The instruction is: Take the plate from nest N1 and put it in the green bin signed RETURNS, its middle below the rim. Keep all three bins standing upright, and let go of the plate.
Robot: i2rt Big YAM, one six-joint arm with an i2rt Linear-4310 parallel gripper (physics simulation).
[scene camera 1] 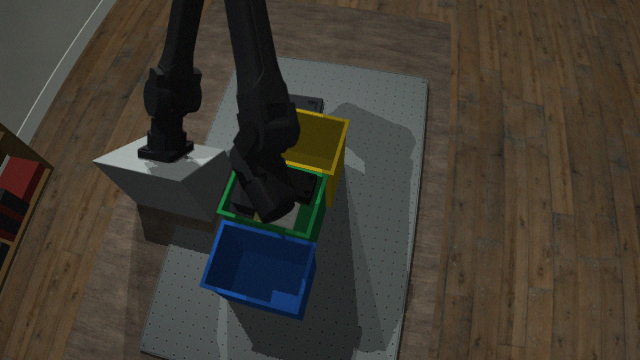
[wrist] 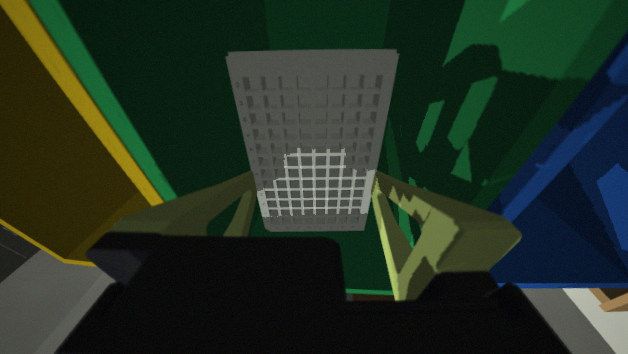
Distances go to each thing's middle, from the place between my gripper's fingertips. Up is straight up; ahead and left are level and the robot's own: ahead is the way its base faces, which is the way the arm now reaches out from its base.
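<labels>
The green bin (scene camera 1: 308, 223) sits 1 cm to the right of my hand, 3 cm ahead of it and 4 cm below it. Then I consider the yellow bin (scene camera 1: 321, 145), which is 12 cm to the left of my hand, 5 cm ahead of it and 4 cm below. There is a blue bin (scene camera 1: 272, 272) too, 14 cm to the right of my hand and 4 cm ahead of it, and 4 cm below it.
</labels>
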